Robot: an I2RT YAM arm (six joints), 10 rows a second.
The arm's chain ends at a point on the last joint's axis. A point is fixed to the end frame.
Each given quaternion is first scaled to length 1.
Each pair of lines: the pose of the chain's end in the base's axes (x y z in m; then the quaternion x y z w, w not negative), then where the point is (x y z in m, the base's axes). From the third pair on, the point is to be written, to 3 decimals.
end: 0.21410 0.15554 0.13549 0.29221 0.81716 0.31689 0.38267
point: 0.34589 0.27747 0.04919
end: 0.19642 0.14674 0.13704 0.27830 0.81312 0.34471 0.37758
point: 0.32417 0.27782 0.05843
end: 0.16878 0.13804 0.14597 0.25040 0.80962 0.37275 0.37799
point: 0.291 0.279 0.076
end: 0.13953 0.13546 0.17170 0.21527 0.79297 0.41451 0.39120
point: 0.256 0.288 0.118
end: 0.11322 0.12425 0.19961 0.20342 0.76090 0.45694 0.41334
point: 0.230 0.282 0.168
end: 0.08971 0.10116 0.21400 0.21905 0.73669 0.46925 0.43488
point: 0.215 0.255 0.195
